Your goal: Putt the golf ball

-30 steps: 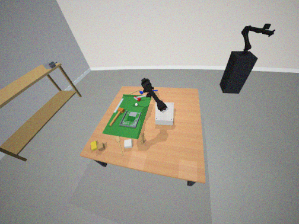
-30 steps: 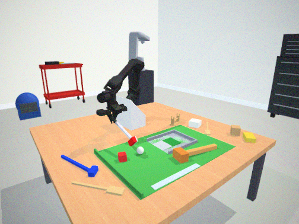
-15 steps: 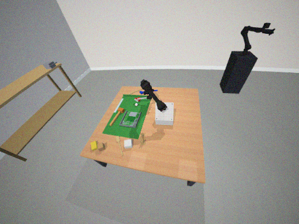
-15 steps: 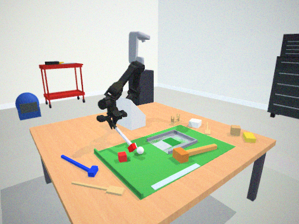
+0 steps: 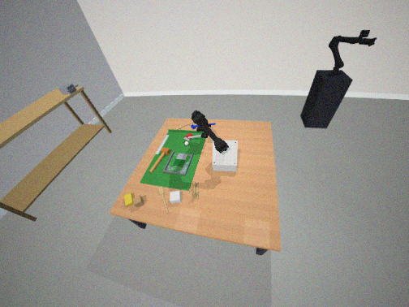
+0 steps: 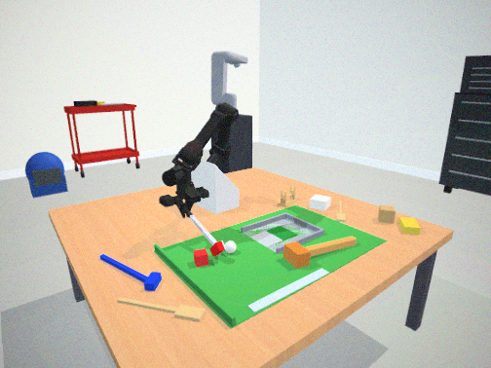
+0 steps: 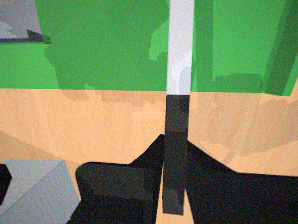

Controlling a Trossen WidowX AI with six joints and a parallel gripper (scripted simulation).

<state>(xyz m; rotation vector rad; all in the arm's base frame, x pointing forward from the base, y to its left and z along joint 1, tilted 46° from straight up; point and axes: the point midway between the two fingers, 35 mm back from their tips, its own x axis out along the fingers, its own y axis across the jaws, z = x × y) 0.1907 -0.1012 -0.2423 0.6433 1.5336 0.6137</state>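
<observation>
Now: the red putter 120 mm ahead of my gripper tip. Round my gripper tip: white golf ball 220 mm ahead, 50 mm to the left, 50 mm below; red cube 210 mm ahead, 70 mm to the right, 60 mm below; blue hammer 110 mm ahead, 280 mm to the right, 60 mm below.
</observation>
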